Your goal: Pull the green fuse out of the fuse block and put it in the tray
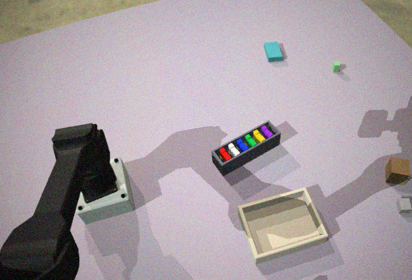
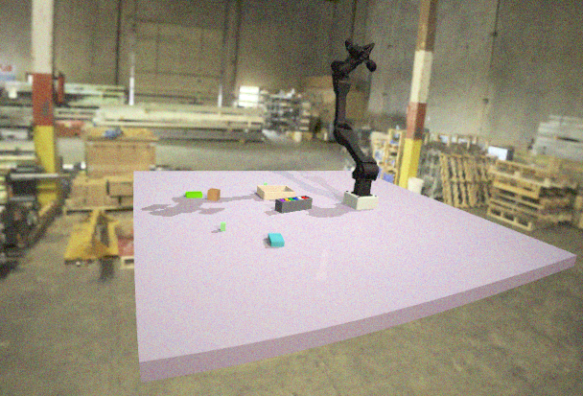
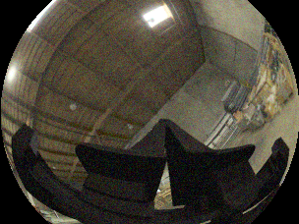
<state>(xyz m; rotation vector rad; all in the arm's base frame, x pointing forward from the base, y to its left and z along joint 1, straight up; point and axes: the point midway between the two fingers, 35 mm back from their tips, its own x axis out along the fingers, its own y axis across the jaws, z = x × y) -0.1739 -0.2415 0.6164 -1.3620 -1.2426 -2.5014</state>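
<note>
Right now the green fuse is 500 mm ahead of my gripper tip, 200 mm to the left of it and 660 mm below it. The rest, counted from my gripper tip: tray 470 mm ahead, 20 mm to the left, 690 mm below; then brown block 730 mm ahead, 670 mm below; then teal block 700 mm ahead, 440 mm to the left, 680 mm below.
</note>
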